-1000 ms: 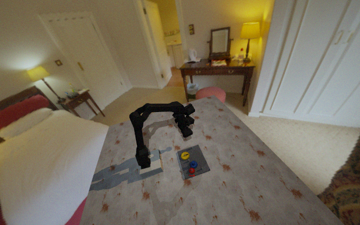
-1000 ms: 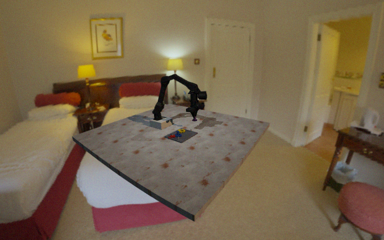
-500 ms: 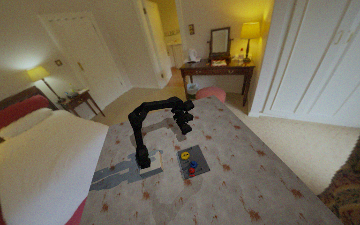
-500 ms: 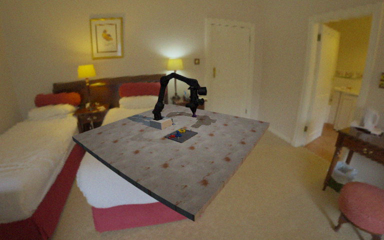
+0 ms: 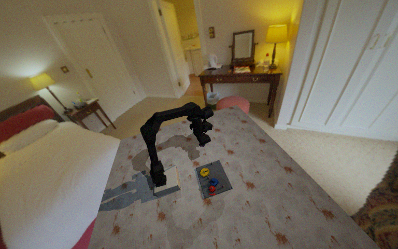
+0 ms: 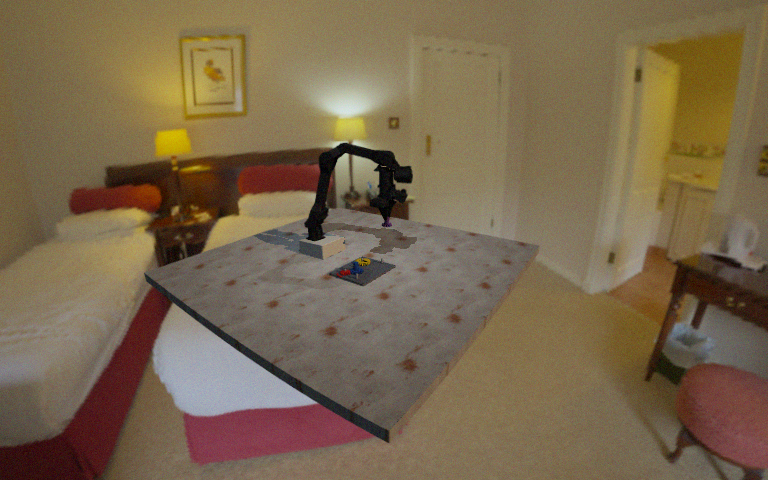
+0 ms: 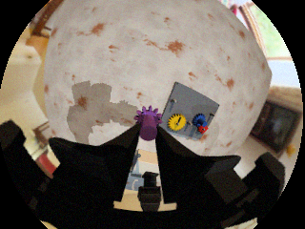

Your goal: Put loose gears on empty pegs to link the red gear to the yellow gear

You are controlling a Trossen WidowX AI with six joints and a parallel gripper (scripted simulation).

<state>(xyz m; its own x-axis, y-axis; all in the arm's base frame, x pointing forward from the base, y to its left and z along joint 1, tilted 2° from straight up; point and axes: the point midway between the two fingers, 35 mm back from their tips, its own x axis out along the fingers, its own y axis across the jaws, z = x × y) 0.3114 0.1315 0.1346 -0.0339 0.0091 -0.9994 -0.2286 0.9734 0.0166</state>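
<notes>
The blue gear lies 10 mm ahead of my gripper tip, 200 mm to the right of it and 150 mm below it. From my gripper tip the other things lie so: red gear (10 mm behind, 240 mm to the right, 150 mm below); purple gear (10 mm below); yellow gear (30 mm behind, 120 mm to the right, 150 mm below).
</notes>
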